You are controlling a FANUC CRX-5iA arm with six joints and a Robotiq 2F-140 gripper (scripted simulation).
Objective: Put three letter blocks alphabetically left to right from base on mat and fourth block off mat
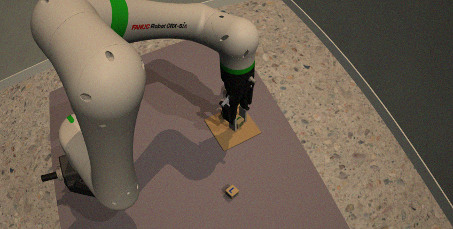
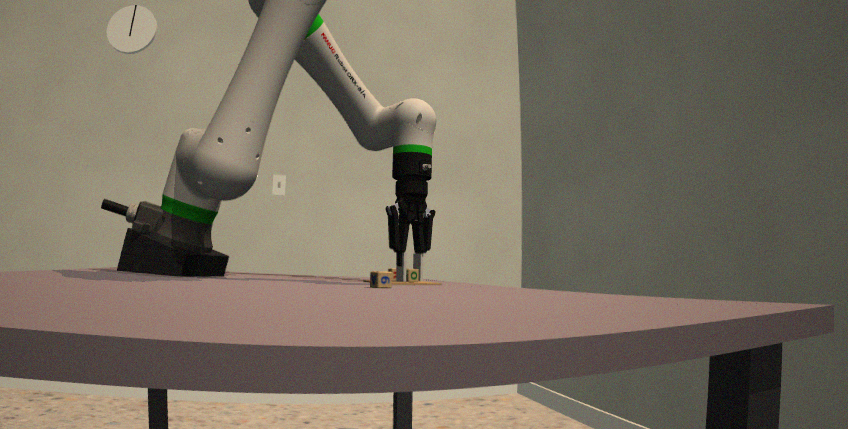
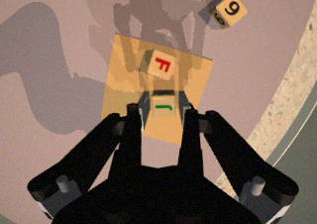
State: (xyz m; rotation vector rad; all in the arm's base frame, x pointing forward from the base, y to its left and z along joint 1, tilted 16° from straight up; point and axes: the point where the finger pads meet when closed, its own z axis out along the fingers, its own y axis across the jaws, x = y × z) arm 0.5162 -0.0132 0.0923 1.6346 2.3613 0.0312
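Now: the green-lettered block 20 mm below my hand. Round my hand: tan mat (20 mm behind, 40 mm below); then block marked 9 (40 mm ahead, 140 mm to the left, 20 mm below); then red-lettered block (20 mm behind, 50 mm to the left, 20 mm below).
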